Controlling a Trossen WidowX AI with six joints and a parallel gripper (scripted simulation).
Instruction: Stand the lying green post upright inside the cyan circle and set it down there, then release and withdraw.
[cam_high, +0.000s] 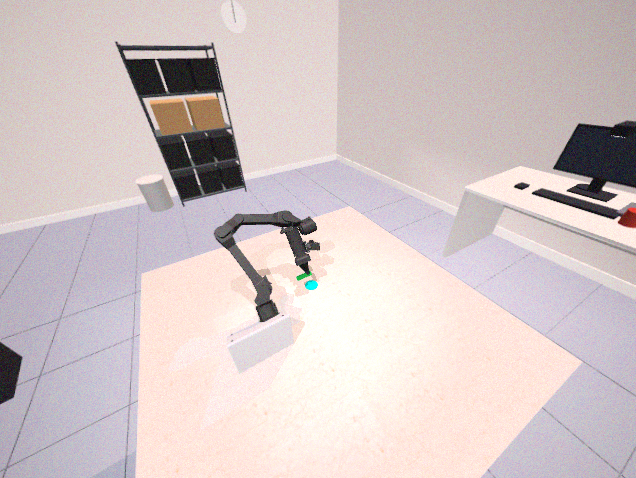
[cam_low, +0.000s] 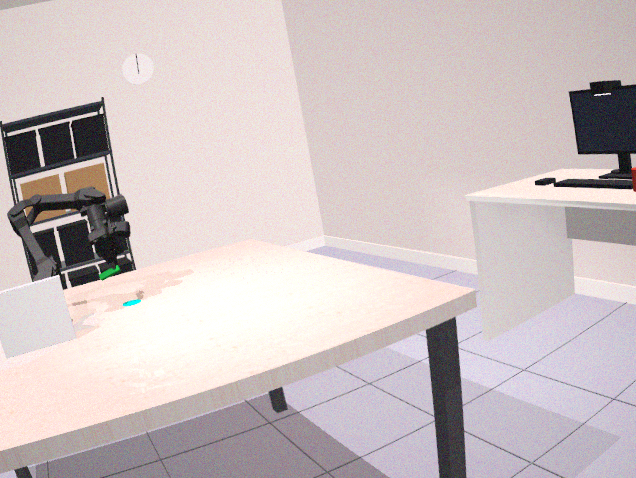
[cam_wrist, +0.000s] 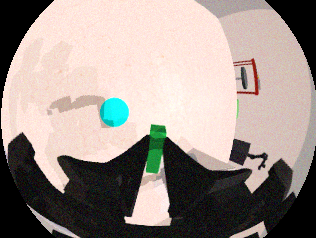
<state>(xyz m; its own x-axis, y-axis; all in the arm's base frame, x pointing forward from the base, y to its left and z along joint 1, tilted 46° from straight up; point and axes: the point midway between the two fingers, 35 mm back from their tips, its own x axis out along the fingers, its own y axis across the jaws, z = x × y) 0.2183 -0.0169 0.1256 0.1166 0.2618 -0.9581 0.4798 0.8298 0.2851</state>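
The cyan circle lies 110 mm below my gripper tip, 30 mm to the left of it and 30 mm ahead of it. The rest, counted from my gripper tip: green post (20 mm behind, 10 mm to the left, 10 mm below).
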